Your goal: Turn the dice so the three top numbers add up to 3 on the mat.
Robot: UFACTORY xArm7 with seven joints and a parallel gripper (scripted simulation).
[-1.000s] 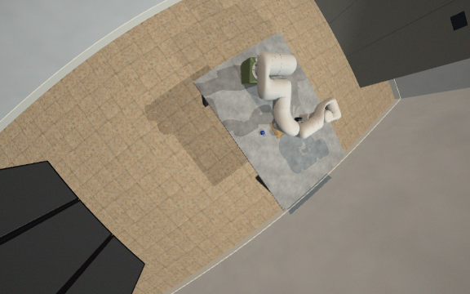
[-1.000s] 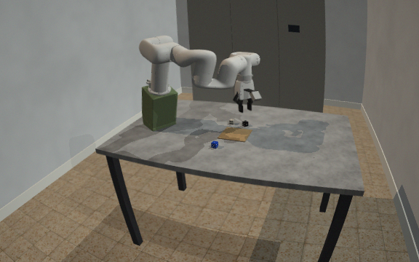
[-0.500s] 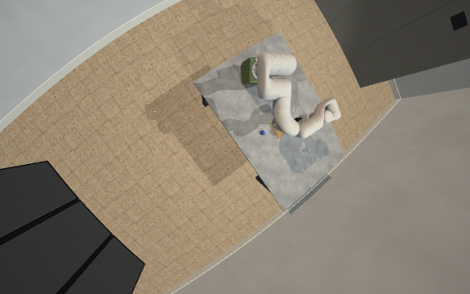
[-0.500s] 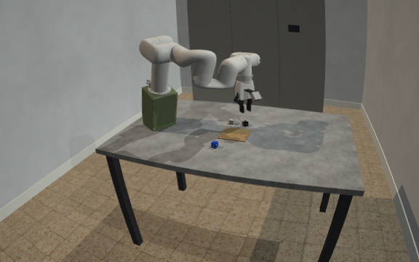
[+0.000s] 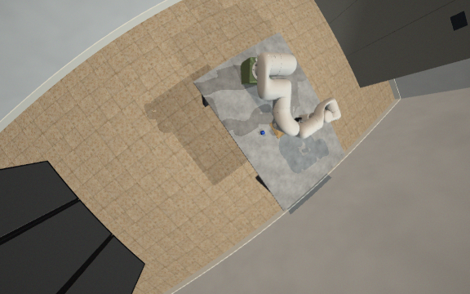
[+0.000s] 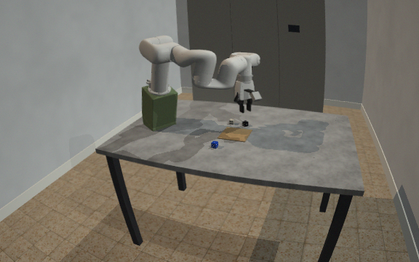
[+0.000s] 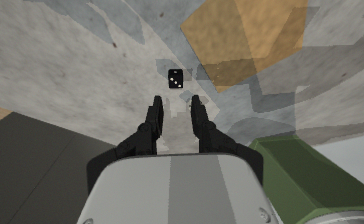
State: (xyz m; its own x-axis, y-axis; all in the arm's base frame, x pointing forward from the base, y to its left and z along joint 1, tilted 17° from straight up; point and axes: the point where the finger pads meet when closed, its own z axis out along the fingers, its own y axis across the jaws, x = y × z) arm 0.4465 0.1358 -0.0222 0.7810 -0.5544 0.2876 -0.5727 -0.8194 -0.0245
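Right now my hand is 9 cm above the black die. The rest, counted from my hand: tan mat (12 cm to the right, 10 cm below, 2 cm behind); then white die (9 cm below, 8 cm behind, 1 cm to the left); then blue die (27 cm to the right, 9 cm below, 6 cm behind).
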